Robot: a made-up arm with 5 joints.
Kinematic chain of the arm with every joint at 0, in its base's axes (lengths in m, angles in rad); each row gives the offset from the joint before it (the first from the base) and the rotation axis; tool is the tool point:
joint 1: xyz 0 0 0.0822 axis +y
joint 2: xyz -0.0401 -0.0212 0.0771 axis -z
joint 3: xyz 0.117 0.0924 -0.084 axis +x
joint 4: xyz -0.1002 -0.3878 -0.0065 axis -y
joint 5: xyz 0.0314 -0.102 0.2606 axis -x
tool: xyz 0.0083 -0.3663 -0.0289
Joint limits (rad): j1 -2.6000..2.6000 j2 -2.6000..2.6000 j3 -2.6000..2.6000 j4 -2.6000..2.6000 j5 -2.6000..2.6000
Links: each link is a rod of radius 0.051 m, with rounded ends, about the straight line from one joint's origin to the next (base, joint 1, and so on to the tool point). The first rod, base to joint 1, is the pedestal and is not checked.
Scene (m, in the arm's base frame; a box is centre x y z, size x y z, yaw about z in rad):
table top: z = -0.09
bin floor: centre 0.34 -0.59 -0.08 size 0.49 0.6 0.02 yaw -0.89
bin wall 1: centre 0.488 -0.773 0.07 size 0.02 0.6 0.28 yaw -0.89
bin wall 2: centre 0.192 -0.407 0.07 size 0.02 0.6 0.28 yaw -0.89
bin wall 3: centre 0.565 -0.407 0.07 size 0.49 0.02 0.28 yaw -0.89
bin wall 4: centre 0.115 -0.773 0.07 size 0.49 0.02 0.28 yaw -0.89
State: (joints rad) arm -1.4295 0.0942 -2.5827 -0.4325 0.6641
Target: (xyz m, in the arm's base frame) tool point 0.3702 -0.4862 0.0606
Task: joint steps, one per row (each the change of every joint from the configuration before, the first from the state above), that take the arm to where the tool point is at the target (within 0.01 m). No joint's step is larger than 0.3 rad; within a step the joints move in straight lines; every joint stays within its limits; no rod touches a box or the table.
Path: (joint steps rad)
1: 0.1392 0.1919 0.1319 -0.2018 0.2259
2: 0.1393 0.1920 0.1318 -0.2019 0.2260
3: 0.1392 0.1919 0.1319 -0.2018 0.2259
4: 0.1393 0.1919 0.1318 -0.2018 0.2260
5: 0.1237 0.2084 -0.1362 0.1022 0.2336
6: 0.1237 0.2084 -0.1361 0.1023 0.2335
7: 0.1237 0.2085 -0.1362 0.1023 0.2336
8: 0.1236 0.2084 -0.1362 0.1022 0.2335

